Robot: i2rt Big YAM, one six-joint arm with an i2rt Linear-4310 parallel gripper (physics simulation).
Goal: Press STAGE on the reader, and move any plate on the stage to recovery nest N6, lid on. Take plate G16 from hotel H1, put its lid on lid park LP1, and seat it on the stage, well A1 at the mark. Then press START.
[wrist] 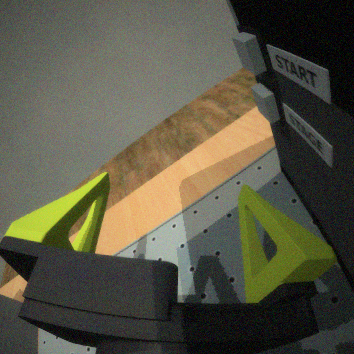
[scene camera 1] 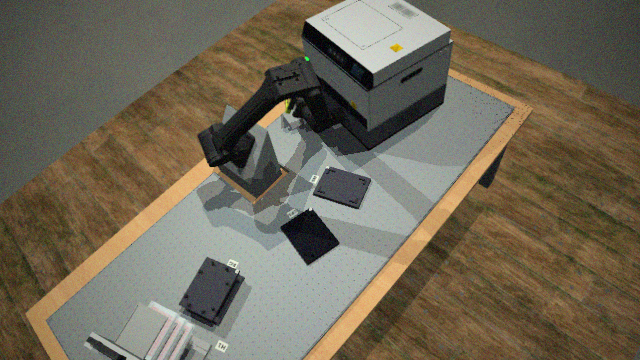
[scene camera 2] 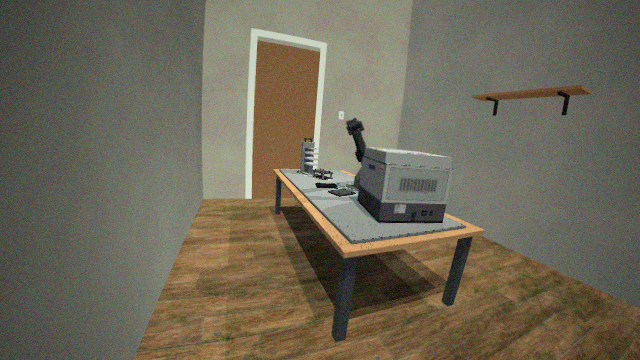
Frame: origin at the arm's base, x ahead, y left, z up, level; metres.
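Where they show: gripper, fingertip midpoint: (wrist: 175, 184); arm's base, link origin: (scene camera 1: 241, 146).
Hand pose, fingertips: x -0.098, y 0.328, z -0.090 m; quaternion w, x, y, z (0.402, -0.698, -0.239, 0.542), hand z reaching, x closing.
Note:
Things, the pixels of their top centre, and the offset from my fingertips. "*": a spot on its surface instead.
- reader, top centre: (scene camera 1: 374, 24) (scene camera 2: 404, 151) dx +0.211, dy +0.223, dz +0.288 m
- Hotel H1, surface spot: (scene camera 2: 307, 157) * dx +0.461, dy -0.882, dz +0.103 m
- black pad, surface spot: (scene camera 1: 310, 236) * dx +0.442, dy -0.373, dz -0.051 m
- dark grey pad, surface spot: (scene camera 1: 342, 187) * dx +0.395, dy -0.172, dz -0.049 m
The reader (scene camera 1: 377, 30) (scene camera 2: 419, 175) stands at one table end; no extended stage shows. In the wrist view, its START button (wrist: 250, 52) is above its STAGE button (wrist: 266, 103), beside their labels. My gripper (wrist: 175, 184) is open and empty, left of and below the buttons, apart from them. In scene camera 1 it is partly hidden behind the arm, near the reader's front. Hotel H1 (scene camera 2: 307, 157) holds plates (scene camera 1: 170, 335) at the other end; G16 cannot be told apart. A black pad (scene camera 1: 310, 236) is beside a tag resembling LP1. N6's tag is not clearly readable.
A dark grey pad (scene camera 1: 342, 187) lies between the reader and the black pad. A raised dark stand (scene camera 1: 210, 290) is near the hotel. The arm's grey pedestal (scene camera 1: 267, 160) stands at the table's long edge. A wall shelf (scene camera 2: 530, 93) is away from the table.

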